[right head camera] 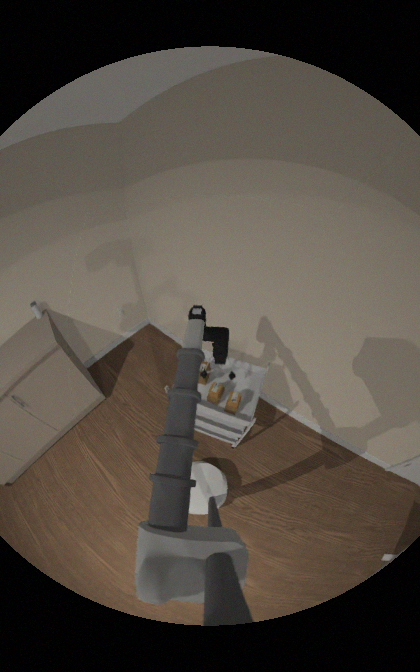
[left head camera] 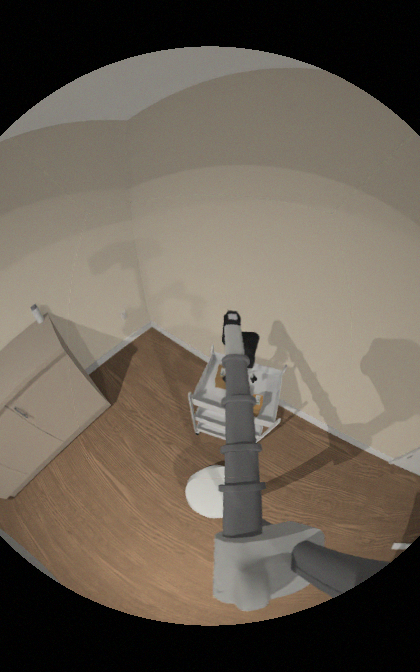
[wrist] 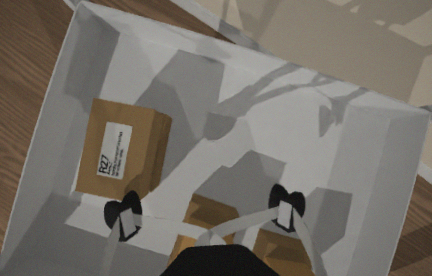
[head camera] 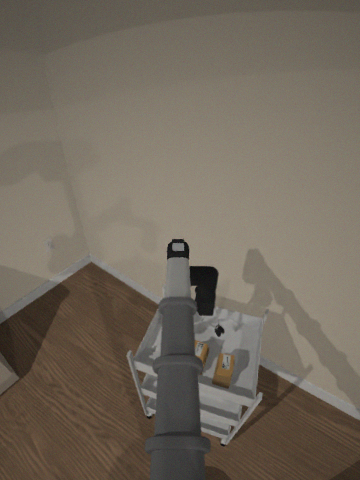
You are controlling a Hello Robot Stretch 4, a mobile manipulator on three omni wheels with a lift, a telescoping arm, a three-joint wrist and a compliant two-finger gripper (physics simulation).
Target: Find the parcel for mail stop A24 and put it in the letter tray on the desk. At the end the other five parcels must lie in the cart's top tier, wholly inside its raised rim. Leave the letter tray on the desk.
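Places are measured from the robot's base along level axes (x ahead, y left, z up), in millimetres.
Pixels of known places: gripper, fingertip midpoint: [wrist: 206, 203] [head camera: 199, 334].
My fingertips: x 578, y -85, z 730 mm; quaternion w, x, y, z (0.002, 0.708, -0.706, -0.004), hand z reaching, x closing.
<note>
Behind a point stands the place of what it marks.
The white cart [head camera: 245, 392] {x 400, y -242, z 635 mm} [wrist: 47, 145] {x 639, y 103, z 673 mm} has parcels inside its raised top rim. A parcel labelled R27 [wrist: 115, 150] {x 631, y -2, z 735 mm} [left head camera: 219, 381] [right head camera: 202, 381] lies at the left in the wrist view. A second parcel [wrist: 212, 210] [head camera: 202, 352] [right head camera: 215, 393] and a third parcel [wrist: 282, 250] [head camera: 225, 374] [left head camera: 258, 405] [right head camera: 233, 402] lie at the bottom of the wrist view, partly hidden; their labels are not readable. My gripper [wrist: 206, 203] {x 578, y -85, z 730 mm} [right head camera: 218, 374] is open above the top tier, its left fingertip by the near edge of the R27 parcel. The letter tray does not show.
The wall stands close behind the cart. A beige cabinet [left head camera: 45, 395] [right head camera: 45, 395] with a small cylinder [left head camera: 37, 314] [right head camera: 36, 310] on top is at the left. A white round object [left head camera: 205, 492] [right head camera: 207, 487] is on the floor in front of the cart, partly behind my arm.
</note>
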